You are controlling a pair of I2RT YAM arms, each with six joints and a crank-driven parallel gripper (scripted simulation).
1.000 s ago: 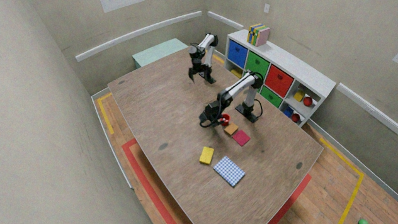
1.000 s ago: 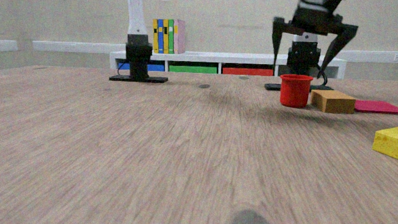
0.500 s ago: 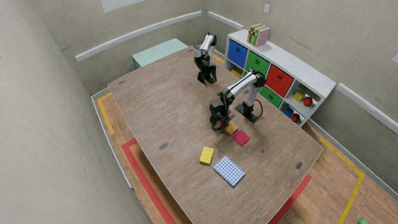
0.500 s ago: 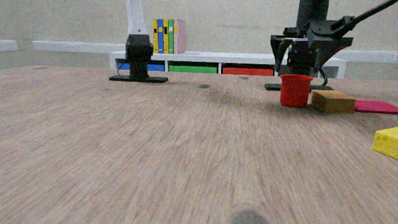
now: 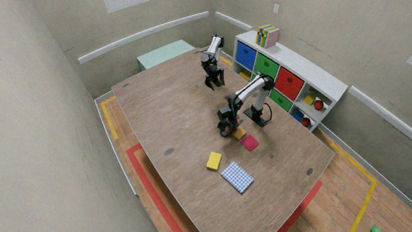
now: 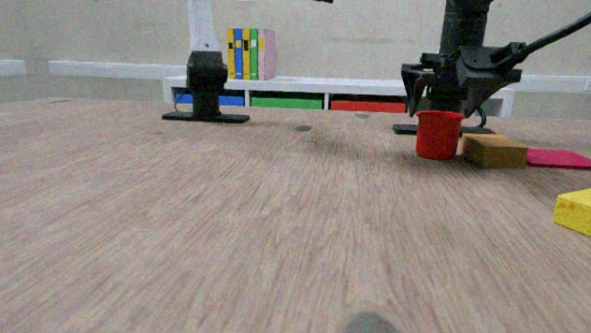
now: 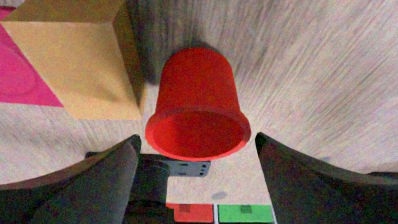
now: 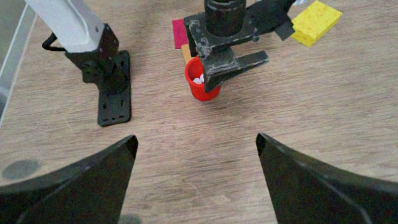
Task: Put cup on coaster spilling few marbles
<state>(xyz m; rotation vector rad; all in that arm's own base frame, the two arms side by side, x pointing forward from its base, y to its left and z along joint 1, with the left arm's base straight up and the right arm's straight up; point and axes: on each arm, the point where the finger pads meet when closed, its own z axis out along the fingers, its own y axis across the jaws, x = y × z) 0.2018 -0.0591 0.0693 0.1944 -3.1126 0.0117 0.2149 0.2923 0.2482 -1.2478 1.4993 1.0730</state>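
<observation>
The square coaster lies 1 cm behind my left hand, 18 cm to the left of it and 7 cm below it. The rest, counted from my left hand: orange-brown block (1 cm ahead, 8 cm to the left, 5 cm below); red cup (4 cm below); blue checked cloth (23 cm ahead, 32 cm to the left, 6 cm below).
</observation>
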